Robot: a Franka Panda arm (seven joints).
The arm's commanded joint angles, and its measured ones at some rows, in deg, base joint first. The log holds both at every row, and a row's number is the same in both.
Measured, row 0:
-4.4, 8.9, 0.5, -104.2, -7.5, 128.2, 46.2
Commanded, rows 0 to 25:
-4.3, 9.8, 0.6, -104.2, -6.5, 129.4, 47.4
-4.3, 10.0, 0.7, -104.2, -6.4, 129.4, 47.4
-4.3, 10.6, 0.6, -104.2, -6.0, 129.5, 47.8
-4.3, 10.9, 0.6, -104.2, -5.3, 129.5, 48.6
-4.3, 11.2, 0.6, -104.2, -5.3, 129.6, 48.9
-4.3, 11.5, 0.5, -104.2, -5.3, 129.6, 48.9
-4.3, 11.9, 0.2, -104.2, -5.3, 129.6, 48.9
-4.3, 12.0, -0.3, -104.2, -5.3, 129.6, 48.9
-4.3, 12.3, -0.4, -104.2, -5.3, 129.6, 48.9
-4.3, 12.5, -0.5, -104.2, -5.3, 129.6, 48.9
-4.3, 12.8, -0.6, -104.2, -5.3, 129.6, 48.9
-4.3, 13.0, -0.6, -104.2, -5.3, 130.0, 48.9
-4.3, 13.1, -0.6, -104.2, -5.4, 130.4, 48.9
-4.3, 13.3, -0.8, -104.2, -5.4, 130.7, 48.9
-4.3, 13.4, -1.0, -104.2, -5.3, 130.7, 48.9
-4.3, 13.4, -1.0, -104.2, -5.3, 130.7, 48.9
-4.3, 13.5, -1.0, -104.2, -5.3, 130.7, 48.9
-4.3, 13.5, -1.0, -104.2, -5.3, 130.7, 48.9
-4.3, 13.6, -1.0, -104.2, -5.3, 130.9, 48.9
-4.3, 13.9, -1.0, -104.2, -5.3, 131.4, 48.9
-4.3, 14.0, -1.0, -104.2, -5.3, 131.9, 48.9
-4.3, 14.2, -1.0, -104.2, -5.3, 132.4, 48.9
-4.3, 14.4, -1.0, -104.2, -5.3, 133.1, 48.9
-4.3, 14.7, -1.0, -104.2, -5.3, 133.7, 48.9
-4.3, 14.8, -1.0, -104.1, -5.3, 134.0, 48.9
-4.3, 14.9, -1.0, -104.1, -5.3, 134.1, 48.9
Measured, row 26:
-4.4, 14.3, -0.8, -104.2, -6.0, 132.4, 48.4
